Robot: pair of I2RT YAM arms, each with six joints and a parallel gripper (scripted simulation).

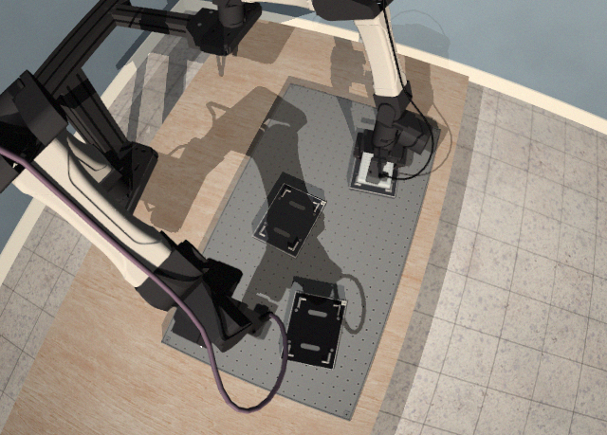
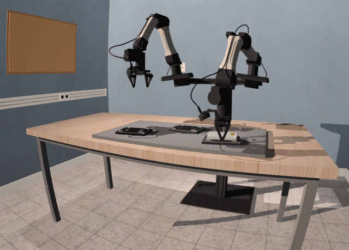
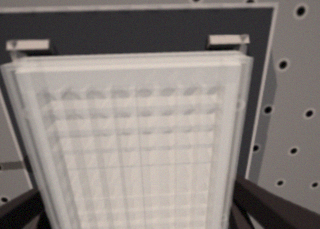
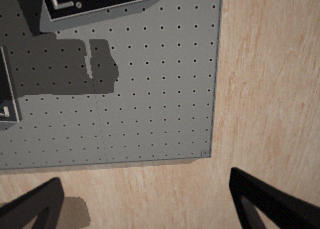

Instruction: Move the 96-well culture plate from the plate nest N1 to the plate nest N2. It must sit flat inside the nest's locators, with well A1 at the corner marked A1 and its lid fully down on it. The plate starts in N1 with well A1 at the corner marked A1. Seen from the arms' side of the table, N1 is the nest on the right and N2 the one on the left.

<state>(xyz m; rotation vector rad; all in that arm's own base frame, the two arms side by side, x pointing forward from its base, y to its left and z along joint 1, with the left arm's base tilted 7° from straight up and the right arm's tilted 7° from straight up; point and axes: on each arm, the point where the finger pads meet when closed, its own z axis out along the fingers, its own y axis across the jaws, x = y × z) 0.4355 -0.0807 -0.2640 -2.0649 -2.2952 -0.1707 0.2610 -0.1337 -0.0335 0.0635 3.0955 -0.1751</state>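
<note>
The 96-well plate lies right at my left hand. Round my left hand: perforated board 220 mm to the right, 90 mm behind, 30 mm below; A1 mark 160 mm to the right, 90 mm behind, 10 mm below.
</note>
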